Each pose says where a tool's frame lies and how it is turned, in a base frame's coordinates. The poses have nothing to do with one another.
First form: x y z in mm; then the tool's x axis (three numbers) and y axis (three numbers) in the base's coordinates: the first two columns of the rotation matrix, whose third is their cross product.
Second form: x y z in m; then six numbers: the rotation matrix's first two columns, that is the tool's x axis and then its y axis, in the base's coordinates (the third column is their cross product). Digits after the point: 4 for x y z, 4 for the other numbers.
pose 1, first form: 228.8, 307.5, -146.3, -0.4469, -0.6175, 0.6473, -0.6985, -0.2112, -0.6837
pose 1, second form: 0.2288, 0.3075, -0.1463, -0.4469, -0.6175, 0.6473, -0.6985, -0.2112, -0.6837
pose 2, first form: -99.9, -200.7, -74.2, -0.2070, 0.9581, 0.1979, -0.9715, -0.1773, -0.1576
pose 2, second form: -0.0999, -0.2007, -0.0742, -0.2070, 0.9581, 0.1979, -0.9715, -0.1773, -0.1576
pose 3, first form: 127.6, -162.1, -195.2, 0.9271, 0.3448, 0.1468, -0.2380, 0.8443, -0.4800
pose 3, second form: 0.1276, -0.1621, -0.1952, 0.9271, 0.3448, 0.1468, -0.2380, 0.8443, -0.4800
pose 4, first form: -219.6, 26.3, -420.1, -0.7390, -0.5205, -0.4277, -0.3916, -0.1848, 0.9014
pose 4, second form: -0.2196, 0.0263, -0.4201, -0.7390, -0.5205, -0.4277, -0.3916, -0.1848, 0.9014
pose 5, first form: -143.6, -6.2, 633.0, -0.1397, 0.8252, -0.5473, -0.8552, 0.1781, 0.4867
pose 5, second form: -0.1436, -0.0062, 0.6330, -0.1397, 0.8252, -0.5473, -0.8552, 0.1781, 0.4867
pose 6, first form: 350.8, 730.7, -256.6, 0.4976, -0.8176, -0.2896, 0.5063, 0.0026, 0.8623
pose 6, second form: 0.3508, 0.7307, -0.2566, 0.4976, -0.8176, -0.2896, 0.5063, 0.0026, 0.8623
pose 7, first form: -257.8, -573.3, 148.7, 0.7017, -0.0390, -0.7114, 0.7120, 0.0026, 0.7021
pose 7, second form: -0.2578, -0.5733, 0.1487, 0.7017, -0.0390, -0.7114, 0.7120, 0.0026, 0.7021
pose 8, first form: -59.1, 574.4, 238.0, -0.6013, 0.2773, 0.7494, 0.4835, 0.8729, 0.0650
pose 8, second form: -0.0591, 0.5744, 0.2380, -0.6013, 0.2773, 0.7494, 0.4835, 0.8729, 0.0650
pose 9, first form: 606.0, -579.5, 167.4, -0.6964, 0.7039, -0.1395, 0.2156, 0.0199, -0.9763
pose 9, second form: 0.6060, -0.5795, 0.1674, -0.6964, 0.7039, -0.1395, 0.2156, 0.0199, -0.9763
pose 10, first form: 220.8, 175.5, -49.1, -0.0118, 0.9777, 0.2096, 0.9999, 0.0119, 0.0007
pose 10, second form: 0.2208, 0.1755, -0.0491, -0.0118, 0.9777, 0.2096, 0.9999, 0.0119, 0.0007
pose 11, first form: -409.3, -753.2, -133.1, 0.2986, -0.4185, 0.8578, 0.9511, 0.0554, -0.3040
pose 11, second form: -0.4093, -0.7532, -0.1331, 0.2986, -0.4185, 0.8578, 0.9511, 0.0554, -0.3040
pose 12, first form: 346.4, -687.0, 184.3, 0.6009, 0.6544, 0.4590, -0.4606, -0.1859, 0.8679
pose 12, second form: 0.3464, -0.6870, 0.1843, 0.6009, 0.6544, 0.4590, -0.4606, -0.1859, 0.8679
